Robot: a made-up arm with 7 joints.
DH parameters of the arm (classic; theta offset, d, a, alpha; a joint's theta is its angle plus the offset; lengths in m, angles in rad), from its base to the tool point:
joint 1: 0 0.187 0.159 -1.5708
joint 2: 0 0.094 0.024 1.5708
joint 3: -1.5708 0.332 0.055 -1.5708
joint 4: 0 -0.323 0.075 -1.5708
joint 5: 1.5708 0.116 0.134 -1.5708
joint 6: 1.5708 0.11 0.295 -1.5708
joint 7: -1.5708 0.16 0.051 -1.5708
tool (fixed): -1.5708 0.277 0 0
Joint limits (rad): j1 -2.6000..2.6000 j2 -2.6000..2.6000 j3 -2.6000..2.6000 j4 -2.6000..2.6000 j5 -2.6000..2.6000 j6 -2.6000..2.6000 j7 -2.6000..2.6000
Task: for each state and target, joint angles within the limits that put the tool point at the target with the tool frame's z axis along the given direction. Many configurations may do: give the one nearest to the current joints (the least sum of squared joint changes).
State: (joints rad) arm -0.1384 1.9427 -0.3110 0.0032 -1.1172 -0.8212 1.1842
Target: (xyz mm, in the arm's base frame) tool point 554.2 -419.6 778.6 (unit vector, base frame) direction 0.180 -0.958 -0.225
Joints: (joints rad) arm -0.0303 1.4566 -0.3085 0.4123 -1.3118 -0.8163 0.7526
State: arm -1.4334 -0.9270 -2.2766 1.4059 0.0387 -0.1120 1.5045
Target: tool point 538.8 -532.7 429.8 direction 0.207 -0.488 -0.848
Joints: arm -1.9437 -0.4692 -2.6000 1.4796 0.0375 -0.4275 1.2867
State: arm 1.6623 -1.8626 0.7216 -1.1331 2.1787 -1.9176 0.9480
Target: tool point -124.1 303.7 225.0 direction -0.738 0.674 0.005
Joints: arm 2.1764 -2.1610 -0.1963 -1.2279 2.3415 -2.3199 1.3247
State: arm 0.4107 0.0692 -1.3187 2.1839 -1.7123 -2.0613 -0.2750
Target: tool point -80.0 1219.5 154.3 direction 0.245 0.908 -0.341
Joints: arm 0.7152 0.4570 -1.4652 2.4837 -1.0314 -2.1912 -0.0166
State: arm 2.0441 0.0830 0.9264 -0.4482 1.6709 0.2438 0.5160
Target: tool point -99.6 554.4 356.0 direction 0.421 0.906 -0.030
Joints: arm 2.6000 0.2890 0.7602 0.3568 1.0728 0.9187 1.0919
